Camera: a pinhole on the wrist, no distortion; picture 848 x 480 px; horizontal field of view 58.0 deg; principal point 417.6 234.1 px. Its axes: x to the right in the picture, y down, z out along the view. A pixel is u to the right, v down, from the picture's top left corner.
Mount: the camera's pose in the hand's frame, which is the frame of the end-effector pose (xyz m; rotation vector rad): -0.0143 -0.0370 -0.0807 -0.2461 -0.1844 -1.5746
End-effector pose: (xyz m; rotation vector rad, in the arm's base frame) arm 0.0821 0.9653 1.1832 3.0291 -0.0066 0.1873
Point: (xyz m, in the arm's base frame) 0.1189 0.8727 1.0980
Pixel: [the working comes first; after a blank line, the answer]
In the camera's frame: -0.0671 0.0311 0.2063

168.8 349.6
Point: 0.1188 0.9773 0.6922
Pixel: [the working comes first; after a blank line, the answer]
In the camera's frame: 0.1802 -0.0300 0.5390

673.3 191.5
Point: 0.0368 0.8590 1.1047
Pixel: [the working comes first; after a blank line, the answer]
In the camera's frame: -0.0851 -0.0492 0.1925

79.3 38.5
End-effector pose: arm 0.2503 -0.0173 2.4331 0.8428 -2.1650 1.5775
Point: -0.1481 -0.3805 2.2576
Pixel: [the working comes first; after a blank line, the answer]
In the camera's frame: -0.2118 0.2922 0.5388

outside the picture
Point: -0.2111 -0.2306 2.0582
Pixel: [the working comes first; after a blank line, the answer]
In the camera's frame: -0.4441 0.1837 0.5171

outside the picture
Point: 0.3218 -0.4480 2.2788
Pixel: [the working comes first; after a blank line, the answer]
In the camera's frame: 0.1318 -0.0358 0.5253

609.6 181.9
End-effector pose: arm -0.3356 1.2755 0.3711 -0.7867 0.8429 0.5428
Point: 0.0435 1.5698 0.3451
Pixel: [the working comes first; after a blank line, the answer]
In the camera's frame: 0.1632 0.2666 0.4544

outside the picture
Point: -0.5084 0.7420 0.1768
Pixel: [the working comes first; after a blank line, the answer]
In the camera's frame: -0.0508 0.0332 -0.5037

behind the camera
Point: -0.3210 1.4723 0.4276
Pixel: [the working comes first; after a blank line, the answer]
In the camera's frame: -0.0465 -0.0127 0.2895

294.7 200.5
